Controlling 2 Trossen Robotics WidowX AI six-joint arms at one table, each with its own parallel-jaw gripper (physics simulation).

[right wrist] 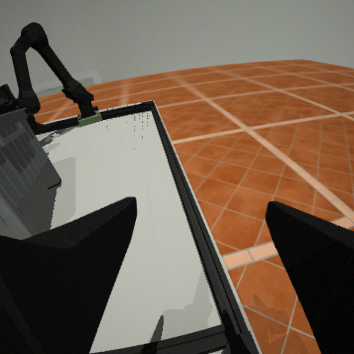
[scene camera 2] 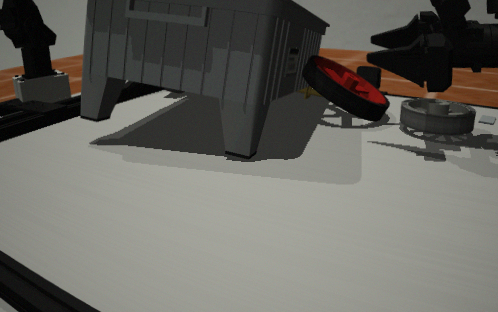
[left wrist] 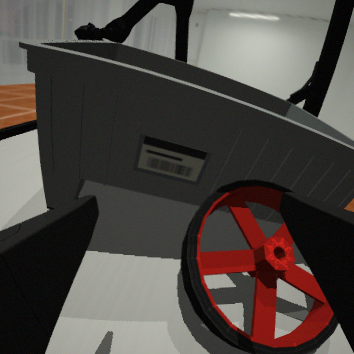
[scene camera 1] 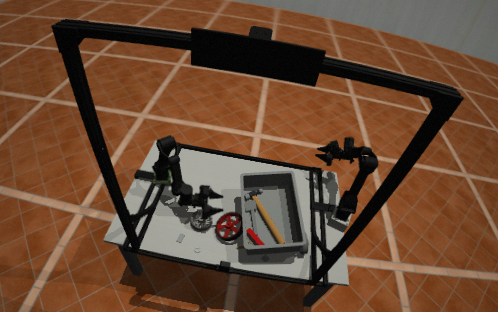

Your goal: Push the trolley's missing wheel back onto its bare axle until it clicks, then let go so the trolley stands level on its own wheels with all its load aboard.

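Frame: origin at the left arm's base, x left, y up, z ahead, level; centimetres.
Where they show: left gripper, fingertip midpoint: (scene camera 2: pixel 368 48) (left wrist: pixel 190 202) (scene camera 1: pixel 223 203); right gripper, fingertip midpoint: (right wrist: pixel 201 207) (scene camera 1: pixel 316 151); left arm's base, origin of the base link: (right wrist: pixel 87 114) (scene camera 1: pixel 162 176); right arm's base, origin of the base link: (scene camera 2: pixel 39 75) (scene camera 1: pixel 341 215).
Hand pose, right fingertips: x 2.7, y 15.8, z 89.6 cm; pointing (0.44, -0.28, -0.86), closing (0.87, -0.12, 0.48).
Observation:
Each offset is from my right fingertips to the top centre of the thing. "spot": to the spot under its first point.
The grey trolley @(spot: dy -8.2, dx -54.6, dz -36.5 cm) (scene camera 1: pixel 272 248) (scene camera 2: pixel 175 50) (left wrist: pixel 105 115) (right wrist: pixel 20 155) stands on the table; two tapered legs show in scene camera 2. The red-spoked wheel (scene camera 1: pixel 229 226) (scene camera 2: pixel 340 95) (left wrist: pixel 265 260) with a black tyre is tilted beside the trolley's labelled side, its upper edge towards it. Whether it touches the trolley or sits on an axle is hidden. My left gripper (scene camera 1: pixel 220 202) (scene camera 2: pixel 371 48) (left wrist: pixel 190 202) is open and empty, raised near the wheel. My right gripper (scene camera 1: pixel 318 153) (right wrist: pixel 201 207) is open and empty, high beyond the trolley's far right corner.
A hammer @(dy -8.2, dx -35.4, dz -34.7 cm) (scene camera 1: pixel 267 217) and a red-handled tool @(dy -11.5, dx -46.6, dz -42.3 cm) (scene camera 1: pixel 255 236) lie inside the trolley. A grey wheel @(dy -14.3, dx -32.6, dz -67.9 cm) (scene camera 1: pixel 201 221) (scene camera 2: pixel 425 123) lies flat beside the red wheel. A small pale plate @(dy -18.4, dx -41.1, dz -78.5 cm) (scene camera 1: pixel 180 238) (scene camera 2: pixel 487 120) and a small ring @(dy -18.4, dx -47.8, dz -70.4 cm) (scene camera 1: pixel 197 250) lie near the front. A black frame surrounds the table.

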